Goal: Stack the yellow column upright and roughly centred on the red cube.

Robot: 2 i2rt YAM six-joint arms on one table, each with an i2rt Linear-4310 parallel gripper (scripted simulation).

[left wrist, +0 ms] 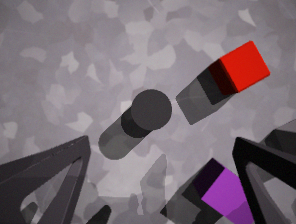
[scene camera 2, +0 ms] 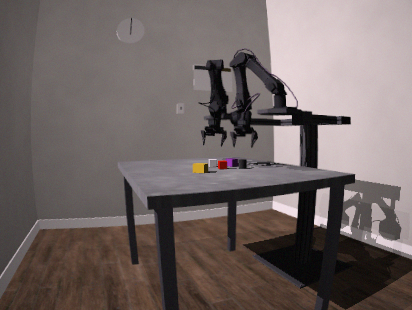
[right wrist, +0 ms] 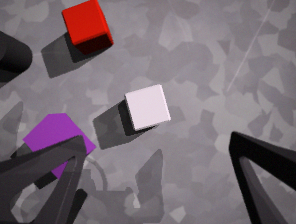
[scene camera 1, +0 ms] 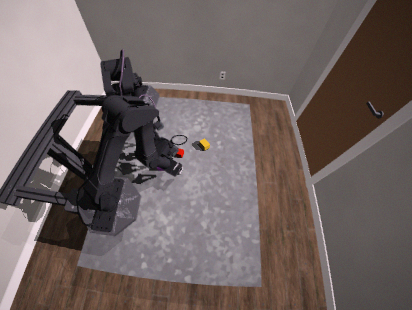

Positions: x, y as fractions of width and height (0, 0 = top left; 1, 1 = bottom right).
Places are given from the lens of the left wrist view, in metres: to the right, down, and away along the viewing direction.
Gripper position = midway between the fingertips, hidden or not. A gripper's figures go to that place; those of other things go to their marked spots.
my left gripper (left wrist: 0.55, 0.65): 0.01, 0.02, 0.12
red cube (left wrist: 0.82, 0.31): 0.09, -0.04, 0.18
dark cylinder (left wrist: 0.51, 0.49): 0.00, 0.00, 0.18
